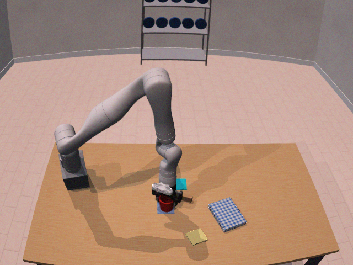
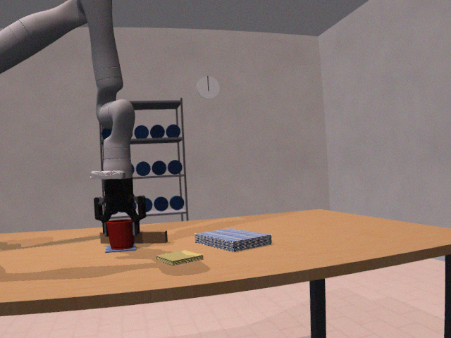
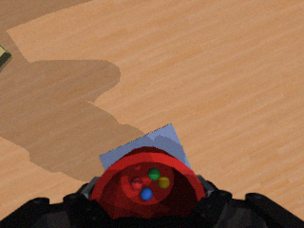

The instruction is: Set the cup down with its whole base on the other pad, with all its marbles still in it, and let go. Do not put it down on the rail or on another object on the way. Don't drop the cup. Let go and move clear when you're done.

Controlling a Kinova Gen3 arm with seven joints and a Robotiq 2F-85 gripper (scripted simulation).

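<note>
Now: hand 170 mm to the right of the cyan pad, 50 mm above it and 40 mm short of it. Round my hand: wooden rail: 90 mm to the left, 40 mm below, 20 mm ahead; then flat yellow block: 170 mm to the right, 150 mm ahead, 40 mm below; then red cup: 20 mm below.
</note>
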